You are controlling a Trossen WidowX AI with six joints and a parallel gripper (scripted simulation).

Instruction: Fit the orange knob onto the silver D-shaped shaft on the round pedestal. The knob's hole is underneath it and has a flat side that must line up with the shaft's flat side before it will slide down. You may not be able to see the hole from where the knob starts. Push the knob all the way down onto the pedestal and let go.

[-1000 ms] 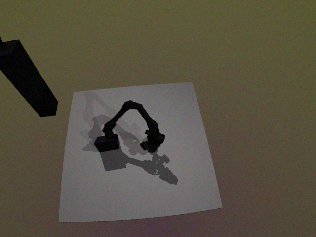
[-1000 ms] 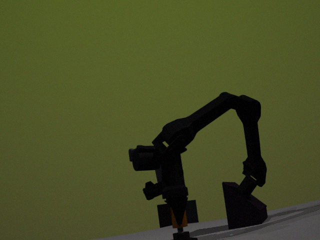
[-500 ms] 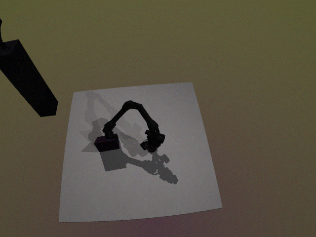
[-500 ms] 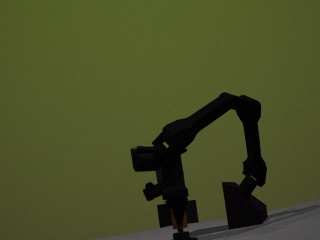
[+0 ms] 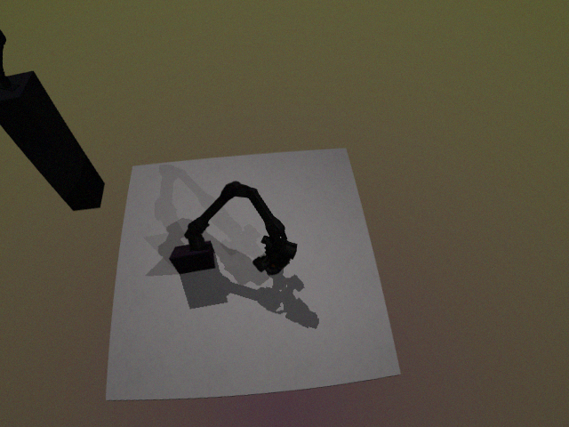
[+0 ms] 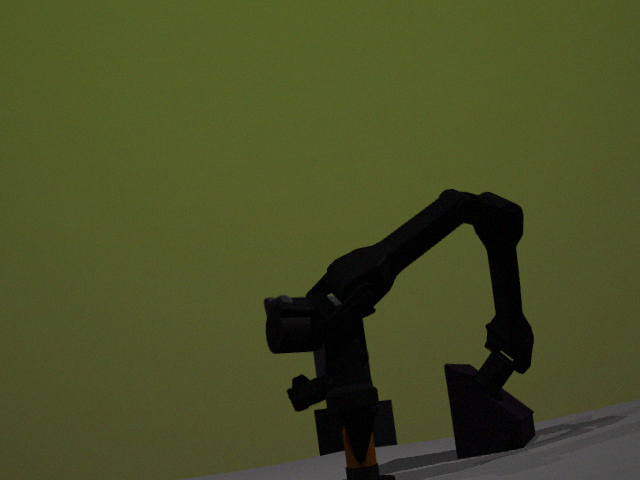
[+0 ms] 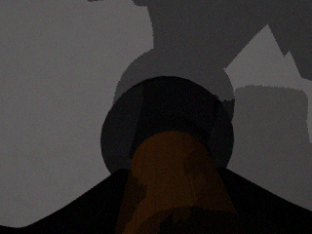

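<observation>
Now: the orange knob 30 mm above my gripper tip. Round my gripper tip: round pedestal 20 mm below.
</observation>
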